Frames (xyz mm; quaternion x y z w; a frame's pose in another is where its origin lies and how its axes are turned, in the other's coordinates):
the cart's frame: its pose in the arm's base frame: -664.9 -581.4 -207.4 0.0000 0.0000 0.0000 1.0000
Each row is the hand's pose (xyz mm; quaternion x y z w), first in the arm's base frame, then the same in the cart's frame.
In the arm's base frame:
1: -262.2 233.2 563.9 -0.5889 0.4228 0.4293 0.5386
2: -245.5 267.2 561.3 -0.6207 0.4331 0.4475 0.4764
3: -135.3 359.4 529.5 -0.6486 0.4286 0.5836 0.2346
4: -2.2 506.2 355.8 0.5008 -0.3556 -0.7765 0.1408
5: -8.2 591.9 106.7 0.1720 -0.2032 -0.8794 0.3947
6: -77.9 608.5 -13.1 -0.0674 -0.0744 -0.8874 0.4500
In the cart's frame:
1: 402.7 814.6 771.3 -0.5889 0.4228 0.4293 0.5386
2: 419.4 848.6 768.7 -0.6207 0.4331 0.4475 0.4764
3: 529.6 940.8 736.9 -0.6486 0.4286 0.5836 0.2346
4: 662.7 1087.6 563.2 0.5008 -0.3556 -0.7765 0.1408
5: 656.7 1173.3 314.1 0.1720 -0.2032 -0.8794 0.3947
6: 587.0 1189.9 194.3 -0.0674 -0.0744 -0.8874 0.4500

